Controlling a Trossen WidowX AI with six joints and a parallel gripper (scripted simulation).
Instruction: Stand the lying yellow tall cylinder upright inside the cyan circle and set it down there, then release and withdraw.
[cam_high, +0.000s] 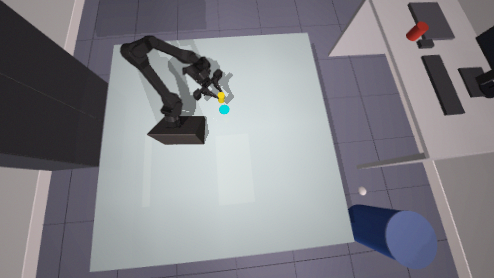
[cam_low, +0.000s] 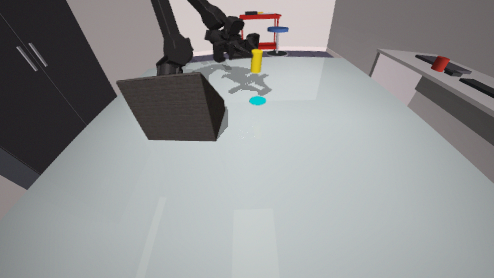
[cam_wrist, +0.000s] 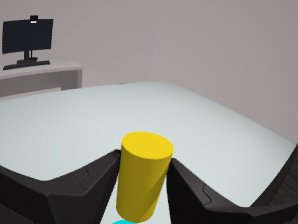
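Now: the cyan circle 16 cm below my gripper tip. The rest, counted from my gripper tip: yellow tall cylinder: 2 cm below.
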